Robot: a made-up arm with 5 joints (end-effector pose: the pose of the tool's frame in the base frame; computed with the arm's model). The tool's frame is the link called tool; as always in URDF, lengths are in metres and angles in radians.
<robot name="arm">
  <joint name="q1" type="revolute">
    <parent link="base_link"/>
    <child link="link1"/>
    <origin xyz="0 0 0.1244"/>
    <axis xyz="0 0 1"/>
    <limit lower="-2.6" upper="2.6"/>
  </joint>
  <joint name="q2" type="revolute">
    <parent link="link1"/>
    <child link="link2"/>
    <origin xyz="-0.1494 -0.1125 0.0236"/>
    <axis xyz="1 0 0"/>
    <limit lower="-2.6" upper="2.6"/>
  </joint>
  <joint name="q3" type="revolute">
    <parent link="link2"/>
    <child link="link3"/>
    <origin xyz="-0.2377 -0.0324 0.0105"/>
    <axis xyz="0 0 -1"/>
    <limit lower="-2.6" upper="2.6"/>
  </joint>
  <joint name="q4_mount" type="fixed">
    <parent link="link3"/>
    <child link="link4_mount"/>
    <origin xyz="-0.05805 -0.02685 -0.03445"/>
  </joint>
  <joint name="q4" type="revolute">
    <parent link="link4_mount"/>
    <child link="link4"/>
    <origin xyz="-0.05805 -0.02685 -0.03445"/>
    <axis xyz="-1 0 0"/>
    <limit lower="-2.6" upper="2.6"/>
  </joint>
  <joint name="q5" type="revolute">
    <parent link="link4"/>
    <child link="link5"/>
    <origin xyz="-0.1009 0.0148 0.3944"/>
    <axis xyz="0 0 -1"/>
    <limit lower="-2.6" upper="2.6"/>
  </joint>
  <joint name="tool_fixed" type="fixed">
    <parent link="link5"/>
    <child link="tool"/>
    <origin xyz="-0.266 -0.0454 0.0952"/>
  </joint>
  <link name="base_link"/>
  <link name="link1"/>
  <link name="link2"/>
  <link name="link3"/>
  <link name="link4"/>
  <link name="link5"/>
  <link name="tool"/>
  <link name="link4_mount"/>
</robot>
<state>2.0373 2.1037 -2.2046 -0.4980 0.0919</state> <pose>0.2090 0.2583 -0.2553 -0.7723 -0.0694 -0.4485 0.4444</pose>
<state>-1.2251 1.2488 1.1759 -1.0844 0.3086</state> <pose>-0.5676 0.8583 0.4412 -0.7062 0.2976 0.6251 0.1479</pose>
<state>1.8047 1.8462 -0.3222 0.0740 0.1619</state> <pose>0.6568 -0.7146 -0.1524 0.5332 0.5635 0.5197 0.3579</pose>
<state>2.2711 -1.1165 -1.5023 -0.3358 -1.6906</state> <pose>-0.0989 -0.0212 0.4721 0.3962 -0.3546 -0.4164 0.7375</pose>
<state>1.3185 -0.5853 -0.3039 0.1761 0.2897</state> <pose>-0.2485 -0.8378 0.5508 -0.2770 -0.2432 0.5806 0.7260</pose>
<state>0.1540 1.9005 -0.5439 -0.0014 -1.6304</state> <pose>-0.2983 -0.4509 -0.3433 0.4330 -0.6892 0.5337 0.2295</pose>
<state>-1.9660 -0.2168 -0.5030 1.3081 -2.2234</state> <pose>0.4261 0.4561 0.3128 0.2228 0.6438 0.3009 0.6673</pose>
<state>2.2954 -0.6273 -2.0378 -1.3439 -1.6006</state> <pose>-0.0231 0.2609 -0.0574 0.0688 -0.7300 -0.2832 0.6181</pose>
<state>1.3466 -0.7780 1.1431 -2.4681 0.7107</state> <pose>-0.0012 -1.0348 -0.2218 0.7873 0.2602 0.2013 0.5214</pose>
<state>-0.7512 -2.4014 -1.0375 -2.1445 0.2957</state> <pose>-0.0082 0.2993 0.8288 -0.0229 0.3939 -0.7079 0.5859</pose>
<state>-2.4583 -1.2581 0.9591 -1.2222 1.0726</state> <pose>0.8767 0.4514 0.2172 0.2910 0.3256 0.8413 0.3185</pose>
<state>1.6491 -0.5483 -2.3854 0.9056 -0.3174</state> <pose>0.4146 -0.2042 0.7103 0.0909 0.2814 -0.7365 0.6083</pose>
